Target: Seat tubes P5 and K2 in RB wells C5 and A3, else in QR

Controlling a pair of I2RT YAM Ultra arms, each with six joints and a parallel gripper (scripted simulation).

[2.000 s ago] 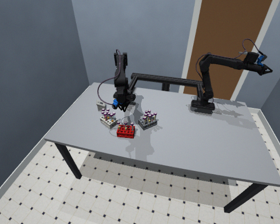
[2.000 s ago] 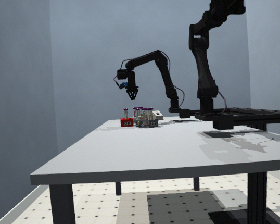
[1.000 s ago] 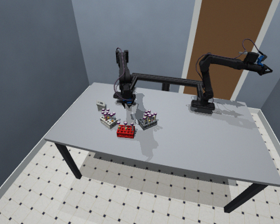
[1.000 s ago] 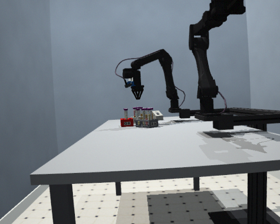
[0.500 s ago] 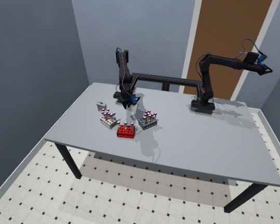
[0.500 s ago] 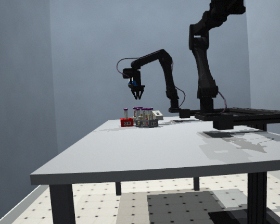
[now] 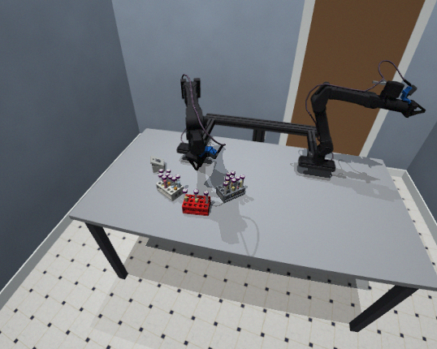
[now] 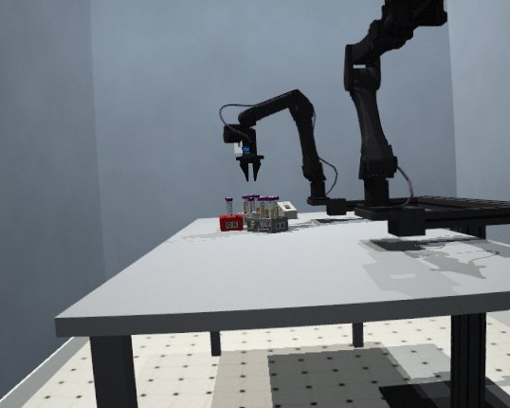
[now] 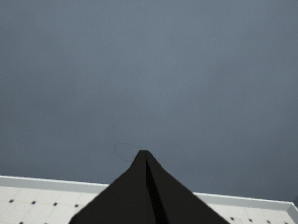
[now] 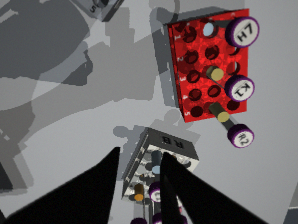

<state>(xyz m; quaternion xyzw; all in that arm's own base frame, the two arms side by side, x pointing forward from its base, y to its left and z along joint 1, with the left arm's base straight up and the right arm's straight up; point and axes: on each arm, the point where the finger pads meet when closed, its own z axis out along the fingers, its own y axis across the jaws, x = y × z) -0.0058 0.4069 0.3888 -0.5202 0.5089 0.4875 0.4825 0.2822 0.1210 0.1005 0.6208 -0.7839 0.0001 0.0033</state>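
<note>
The grey rack RA lies 17 cm below my right hand, 16 cm to the left of it and 4 cm behind it. The rest, counted from my right hand: red rack QR 17 cm below, 9 cm ahead, 1 cm to the left; then pale box 30 cm to the right, 18 cm behind, 15 cm below; then white rack RB 17 cm below, 16 cm to the right.
</note>
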